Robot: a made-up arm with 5 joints.
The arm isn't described. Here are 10 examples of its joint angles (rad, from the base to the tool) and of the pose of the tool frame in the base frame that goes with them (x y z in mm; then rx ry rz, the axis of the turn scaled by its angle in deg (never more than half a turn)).
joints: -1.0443 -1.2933 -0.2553 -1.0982 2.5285
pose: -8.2 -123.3 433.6 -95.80 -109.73 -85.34
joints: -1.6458 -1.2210 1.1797 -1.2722 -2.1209
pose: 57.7 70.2 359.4 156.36 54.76 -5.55
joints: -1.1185 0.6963 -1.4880 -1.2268 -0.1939
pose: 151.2 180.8 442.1 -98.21 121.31 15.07
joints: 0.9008 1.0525 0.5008 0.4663 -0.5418
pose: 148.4 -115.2 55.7 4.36 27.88 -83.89
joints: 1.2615 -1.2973 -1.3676 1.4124 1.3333
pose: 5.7 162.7 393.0 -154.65 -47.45 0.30
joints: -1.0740 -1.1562 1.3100 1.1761 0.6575
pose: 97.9 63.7 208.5 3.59 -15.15 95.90
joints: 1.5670 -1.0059 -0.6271 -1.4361 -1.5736
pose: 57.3 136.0 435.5 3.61 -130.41 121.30
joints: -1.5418 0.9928 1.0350 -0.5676 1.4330
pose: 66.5 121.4 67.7 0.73 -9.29 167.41
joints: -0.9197 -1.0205 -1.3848 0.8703 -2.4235
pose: -28.7 -121.2 453.4 177.13 22.28 -2.24
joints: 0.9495 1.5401 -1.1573 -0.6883 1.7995
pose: 264.5 -289.6 157.1 -106.97 -23.99 31.35
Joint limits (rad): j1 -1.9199..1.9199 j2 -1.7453..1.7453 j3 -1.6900..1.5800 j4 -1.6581..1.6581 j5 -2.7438..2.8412
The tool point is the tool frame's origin. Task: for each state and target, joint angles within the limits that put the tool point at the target. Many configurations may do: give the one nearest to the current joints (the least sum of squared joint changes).
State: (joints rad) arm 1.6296 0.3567 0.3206 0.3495 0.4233
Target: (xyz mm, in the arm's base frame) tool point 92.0 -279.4 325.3
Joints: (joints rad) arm 1.4489 0.1280 -0.1242 0.1702 0.4233
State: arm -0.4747 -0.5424 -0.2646 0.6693 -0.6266
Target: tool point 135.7 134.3 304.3
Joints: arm -1.0767 -0.6232 0.4514 1.0874 -0.6266
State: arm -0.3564 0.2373 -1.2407 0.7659 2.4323
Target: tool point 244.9 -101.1 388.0
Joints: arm 0.4889 -0.0297 -0.7272 1.3988 2.4323
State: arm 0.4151 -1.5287 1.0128 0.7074 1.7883
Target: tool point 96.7 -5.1 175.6
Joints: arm 0.0686 -1.2289 1.5748 1.3717 1.7883
